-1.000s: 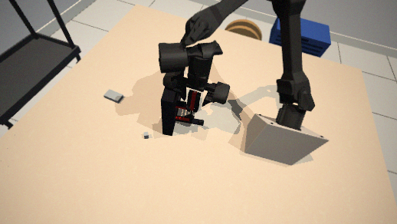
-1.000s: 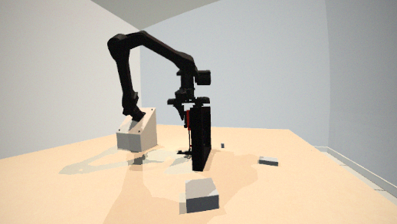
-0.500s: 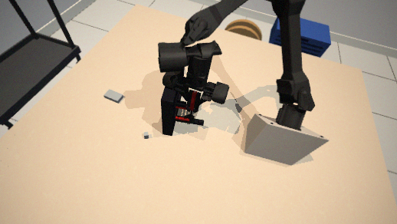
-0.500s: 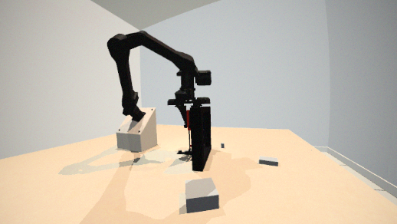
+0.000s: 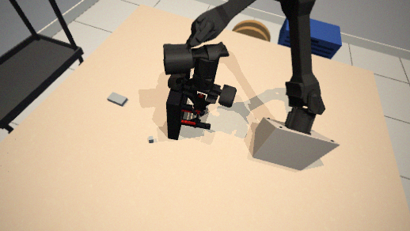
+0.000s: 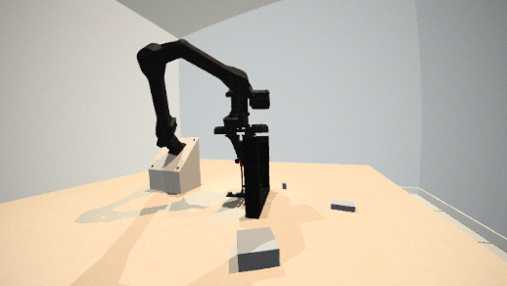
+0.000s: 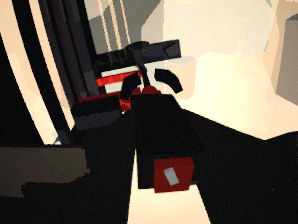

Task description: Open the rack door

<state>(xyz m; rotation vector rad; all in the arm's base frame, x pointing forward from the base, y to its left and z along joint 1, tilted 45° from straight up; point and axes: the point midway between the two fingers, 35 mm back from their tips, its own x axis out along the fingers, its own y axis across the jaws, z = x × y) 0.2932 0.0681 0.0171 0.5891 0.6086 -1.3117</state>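
The black handle lies 1 cm to the right of my gripper tip and 2 cm below it. Round my gripper tip: tiny cube 12 cm ahead, 11 cm to the left, 13 cm below.
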